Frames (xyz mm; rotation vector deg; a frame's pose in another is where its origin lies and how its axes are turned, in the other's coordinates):
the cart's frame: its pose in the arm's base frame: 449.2 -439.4 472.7 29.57 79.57 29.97
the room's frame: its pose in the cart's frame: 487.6 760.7 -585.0 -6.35 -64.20 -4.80
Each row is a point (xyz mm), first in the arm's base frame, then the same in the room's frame.
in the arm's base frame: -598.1 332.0 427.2
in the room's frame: -473.4 -128.4 -153.0
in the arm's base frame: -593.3 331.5 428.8
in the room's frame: -469.4 -128.4 -149.9
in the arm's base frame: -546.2 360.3 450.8
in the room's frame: -423.7 -96.0 -130.0
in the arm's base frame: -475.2 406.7 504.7
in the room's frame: -359.2 -33.9 -84.4
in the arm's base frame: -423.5 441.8 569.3
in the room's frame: -318.1 25.6 -30.9
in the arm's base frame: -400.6 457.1 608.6
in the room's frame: -302.5 57.2 1.6
